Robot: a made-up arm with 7 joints. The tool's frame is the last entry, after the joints.
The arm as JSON. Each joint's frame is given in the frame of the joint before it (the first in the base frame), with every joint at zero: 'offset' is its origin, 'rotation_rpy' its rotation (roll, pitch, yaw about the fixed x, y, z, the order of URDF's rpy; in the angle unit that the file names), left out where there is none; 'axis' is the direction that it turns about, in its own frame. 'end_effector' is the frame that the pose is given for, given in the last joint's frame.
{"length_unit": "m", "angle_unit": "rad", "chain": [
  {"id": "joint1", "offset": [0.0, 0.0, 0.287], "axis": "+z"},
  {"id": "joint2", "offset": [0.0, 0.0, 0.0], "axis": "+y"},
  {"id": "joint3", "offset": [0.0, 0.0, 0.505], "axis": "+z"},
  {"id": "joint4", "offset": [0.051, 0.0, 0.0], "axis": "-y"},
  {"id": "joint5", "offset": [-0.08, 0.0, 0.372], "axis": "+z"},
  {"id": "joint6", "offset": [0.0, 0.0, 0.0], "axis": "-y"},
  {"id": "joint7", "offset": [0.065, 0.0, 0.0], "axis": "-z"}
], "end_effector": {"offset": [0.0, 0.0, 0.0], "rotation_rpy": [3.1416, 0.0, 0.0]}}
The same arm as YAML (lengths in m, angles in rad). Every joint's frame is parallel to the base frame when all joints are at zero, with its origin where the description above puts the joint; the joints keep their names.
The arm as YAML. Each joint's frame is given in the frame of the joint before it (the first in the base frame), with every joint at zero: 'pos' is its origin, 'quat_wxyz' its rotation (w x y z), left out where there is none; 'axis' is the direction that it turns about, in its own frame. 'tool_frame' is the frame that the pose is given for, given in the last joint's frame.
length_unit: m
angle_unit: rad
joints:
  - joint: joint1
    pos: [0.0, 0.0, 0.287]
    axis: "+z"
  - joint: joint2
    pos: [0.0, 0.0, 0.0]
    axis: "+y"
  - joint: joint3
    pos: [0.0, 0.0, 0.505]
    axis: "+z"
  - joint: joint4
    pos: [0.051, 0.0, 0.0]
    axis: "-y"
  - joint: joint5
    pos: [-0.08, 0.0, 0.372]
    axis: "+z"
  - joint: joint6
    pos: [0.0, 0.0, 0.0]
    axis: "-y"
  - joint: joint7
    pos: [0.065, 0.0, 0.0]
    axis: "-z"
tool_frame:
  pos: [0.0, 0.0, 0.0]
  quat_wxyz: [0.000004, -1.0, 0.0, 0.0]

